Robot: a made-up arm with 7 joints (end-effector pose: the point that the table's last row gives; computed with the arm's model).
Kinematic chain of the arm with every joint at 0, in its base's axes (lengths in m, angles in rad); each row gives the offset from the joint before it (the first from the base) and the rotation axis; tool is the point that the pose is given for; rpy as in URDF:
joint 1: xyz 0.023 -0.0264 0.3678 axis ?
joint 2: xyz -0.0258 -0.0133 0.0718 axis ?
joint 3: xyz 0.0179 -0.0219 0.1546 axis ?
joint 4: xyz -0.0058 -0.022 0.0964 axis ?
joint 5: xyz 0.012 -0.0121 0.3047 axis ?
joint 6: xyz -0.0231 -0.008 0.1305 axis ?
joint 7: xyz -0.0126 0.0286 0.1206 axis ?
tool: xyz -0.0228 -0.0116 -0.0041 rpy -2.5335 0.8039 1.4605
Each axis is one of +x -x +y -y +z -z.
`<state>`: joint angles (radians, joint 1 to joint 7).
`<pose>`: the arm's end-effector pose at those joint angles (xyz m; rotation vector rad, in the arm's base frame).
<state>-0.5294 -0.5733 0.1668 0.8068 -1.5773 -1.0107 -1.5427</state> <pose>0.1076 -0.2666 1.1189 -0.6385 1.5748 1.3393</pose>
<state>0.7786 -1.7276 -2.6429 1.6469 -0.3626 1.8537 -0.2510</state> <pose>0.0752 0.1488 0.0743 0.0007 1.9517 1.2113</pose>
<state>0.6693 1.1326 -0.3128 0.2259 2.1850 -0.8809 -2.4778</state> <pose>0.6298 -0.4236 0.5815 0.0004 -1.5235 2.0083</pose>
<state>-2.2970 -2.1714 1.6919 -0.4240 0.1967 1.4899 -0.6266</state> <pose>0.3681 -0.5314 0.0140 0.9296 -1.7524 -0.3572</pose>
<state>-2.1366 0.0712 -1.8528 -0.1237 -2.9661 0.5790 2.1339</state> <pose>0.0378 0.1561 1.2111 -2.4842 0.8833 1.6490</pose>
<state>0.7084 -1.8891 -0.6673 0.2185 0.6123 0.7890 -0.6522</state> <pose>-0.5803 0.5072 0.3690 2.1038 0.5741 -0.8558</pose>
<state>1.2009 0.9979 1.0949 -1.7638 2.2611 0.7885 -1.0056</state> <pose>0.3656 0.1830 0.7449 2.5412 -1.3520 0.1414</pose>
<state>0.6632 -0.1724 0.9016 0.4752 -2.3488 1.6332 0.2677</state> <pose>-0.0764 -0.1230 1.1464 0.4668 1.4357 -2.5687</pose>
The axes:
joint 1: -z
joint 2: +y
joint 3: -z
joint 4: +y
joint 5: -z
joint 6: +y
joint 7: -z

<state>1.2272 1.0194 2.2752 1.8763 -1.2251 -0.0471 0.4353</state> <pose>-0.3788 -0.0271 0.8332 -0.8445 0.9510 -0.8111</pose>
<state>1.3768 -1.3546 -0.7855 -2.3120 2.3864 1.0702 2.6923</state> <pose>-0.3332 -0.1299 0.2752 -1.2135 -0.1784 0.6251</pose>
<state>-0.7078 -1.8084 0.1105 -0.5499 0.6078 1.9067 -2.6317</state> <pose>-0.3824 -0.4862 0.1778 -1.0562 1.1884 0.9931</pose>
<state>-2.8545 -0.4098 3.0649 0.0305 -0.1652 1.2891 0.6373</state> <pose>0.4151 -0.0945 1.0990 -0.5454 -0.3233 2.4656</pose>
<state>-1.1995 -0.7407 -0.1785 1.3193 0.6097 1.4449 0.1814</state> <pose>0.1006 0.1156 0.9939 0.3636 0.3457 -2.9828</pose>
